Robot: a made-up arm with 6 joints.
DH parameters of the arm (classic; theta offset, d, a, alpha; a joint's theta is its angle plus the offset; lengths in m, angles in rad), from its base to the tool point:
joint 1: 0 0.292 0 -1.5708
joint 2: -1.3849 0 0.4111 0
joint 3: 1.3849 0 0.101 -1.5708
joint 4: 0 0.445 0 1.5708
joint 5: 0 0 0.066 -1.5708
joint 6: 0 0.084 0 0
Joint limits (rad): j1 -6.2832..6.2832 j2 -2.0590..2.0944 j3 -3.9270..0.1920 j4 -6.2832..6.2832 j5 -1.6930..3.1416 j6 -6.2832..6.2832
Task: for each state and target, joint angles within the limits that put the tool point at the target. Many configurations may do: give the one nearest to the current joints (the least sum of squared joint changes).
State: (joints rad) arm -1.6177 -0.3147 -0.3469 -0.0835 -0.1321 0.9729
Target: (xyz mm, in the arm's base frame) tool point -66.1 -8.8 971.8
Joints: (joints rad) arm -2.0319 -1.0045 -1.0826 0.6086 -0.4657 0.9729
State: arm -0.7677 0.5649 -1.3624 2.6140 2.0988 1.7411
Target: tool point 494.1 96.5 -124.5
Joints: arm 0.0619 1.1979 -1.0177 2.4597 2.0209 1.7411
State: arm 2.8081 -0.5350 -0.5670 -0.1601 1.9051 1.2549
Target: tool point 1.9 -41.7 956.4
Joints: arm 2.7411 -1.0344 -1.4481 0.3958 1.8201 1.2549
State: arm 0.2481 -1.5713 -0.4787 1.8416 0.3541 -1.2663
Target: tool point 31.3 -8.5 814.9
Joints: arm 0.2856 -1.3947 -0.7441 1.8360 0.5006 -1.2663
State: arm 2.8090 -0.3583 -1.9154 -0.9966 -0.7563 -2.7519
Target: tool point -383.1 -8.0 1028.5
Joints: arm 2.9243 -0.1636 -1.8141 -1.0308 -0.7417 -2.7519
